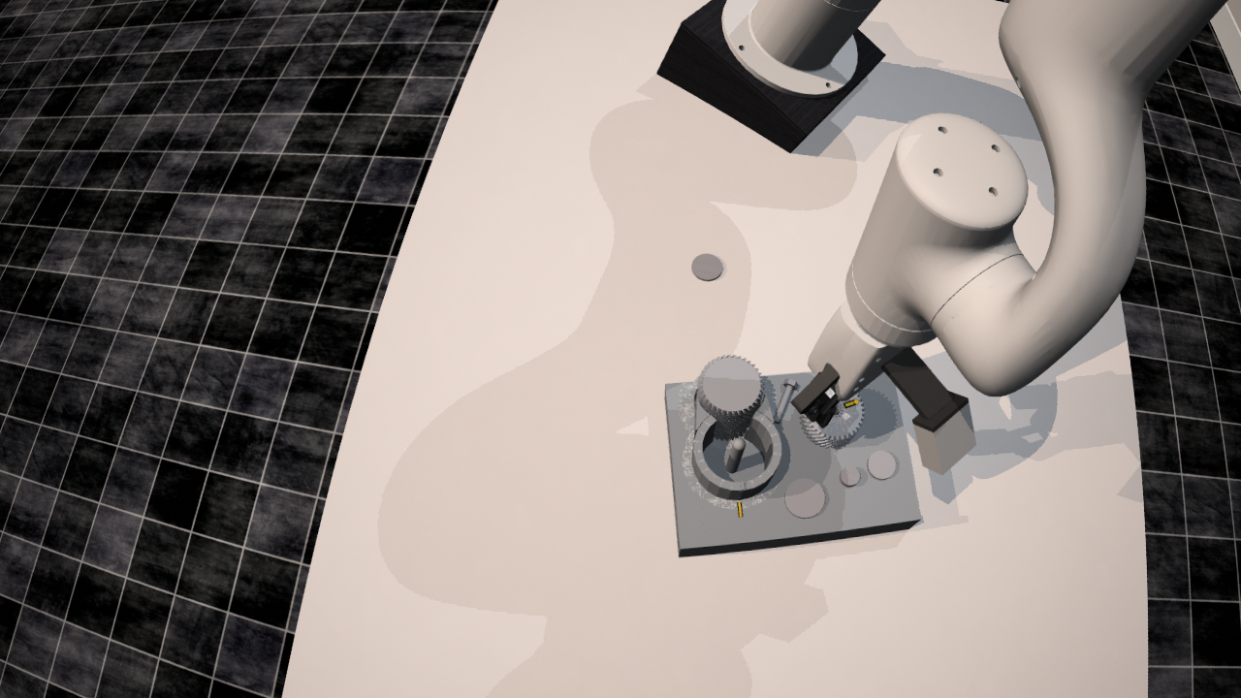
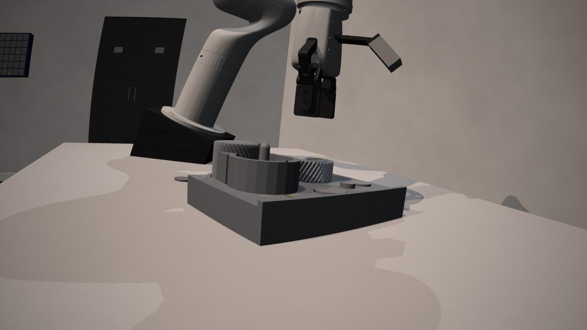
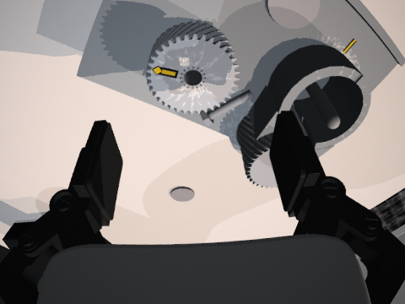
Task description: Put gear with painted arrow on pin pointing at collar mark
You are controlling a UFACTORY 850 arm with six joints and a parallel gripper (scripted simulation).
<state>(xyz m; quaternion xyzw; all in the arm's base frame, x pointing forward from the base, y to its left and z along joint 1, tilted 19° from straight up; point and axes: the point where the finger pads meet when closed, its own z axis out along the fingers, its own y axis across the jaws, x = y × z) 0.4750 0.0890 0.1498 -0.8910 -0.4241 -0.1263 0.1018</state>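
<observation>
Right now the gear is 8 cm below my hand. The rest, counted from my hand: small bolt: 9 cm below, 5 cm to the right, 1 cm behind; then small disc: 16 cm to the right, 16 cm behind, 13 cm below.
</observation>
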